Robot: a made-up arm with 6 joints. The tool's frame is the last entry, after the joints.
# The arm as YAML. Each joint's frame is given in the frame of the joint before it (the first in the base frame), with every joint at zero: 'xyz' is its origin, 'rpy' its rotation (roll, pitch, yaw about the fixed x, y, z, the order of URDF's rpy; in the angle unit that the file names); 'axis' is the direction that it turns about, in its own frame. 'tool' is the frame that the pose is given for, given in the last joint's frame.
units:
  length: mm
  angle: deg
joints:
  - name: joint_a
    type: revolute
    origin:
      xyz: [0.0, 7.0, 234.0]
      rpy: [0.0, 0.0, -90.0]
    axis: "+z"
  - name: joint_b
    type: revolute
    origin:
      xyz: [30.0, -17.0, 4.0]
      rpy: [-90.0, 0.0, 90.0]
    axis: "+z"
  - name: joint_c
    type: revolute
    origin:
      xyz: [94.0, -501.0, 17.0]
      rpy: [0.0, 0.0, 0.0]
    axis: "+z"
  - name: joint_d
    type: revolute
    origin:
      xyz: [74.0, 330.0, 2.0]
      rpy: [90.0, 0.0, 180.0]
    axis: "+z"
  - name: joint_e
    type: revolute
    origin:
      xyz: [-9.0, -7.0, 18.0]
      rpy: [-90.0, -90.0, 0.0]
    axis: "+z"
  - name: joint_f
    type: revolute
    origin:
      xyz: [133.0, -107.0, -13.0]
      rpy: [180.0, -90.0, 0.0]
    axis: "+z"
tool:
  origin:
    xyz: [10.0, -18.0, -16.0]
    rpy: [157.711, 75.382, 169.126]
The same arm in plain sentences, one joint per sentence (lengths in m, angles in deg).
The arm has six revolute joints in a row. What follows holds with every joint at zero, and every direction is one of the base frame's.
The first joint lies 0.007 m along +y and 0.234 m along +z from the base frame's origin and rotates about +z.
The second joint lies 0.017 m along -x and 0.03 m along -y and 0.004 m along +z from the first joint and rotates about +y.
The third joint lies 0.094 m along +x and 0.017 m along +y and 0.501 m along +z from the second joint and rotates about +y.
The fourth joint lies 0.074 m along +x and 0.002 m along +y and 0.33 m along -z from the third joint and rotates about -z.
The fifth joint lies 0.009 m along +x and 0.007 m along -y and 0.018 m along -z from the fourth joint and rotates about +y.
The sixth joint lies 0.107 m along +x and 0.013 m along -y and 0.133 m along -z from the fifth joint and rotates about -z.
The tool frame, which is the frame that the pose is given for, lies 0.018 m along -x and 0.01 m along +y and 0.016 m along +z from the sixth joint; its axes are the base frame's turned by roll -22.29, pitch -75.38 and yaw -79.13 deg (as in URDF: about the fixed x, then y, then z).

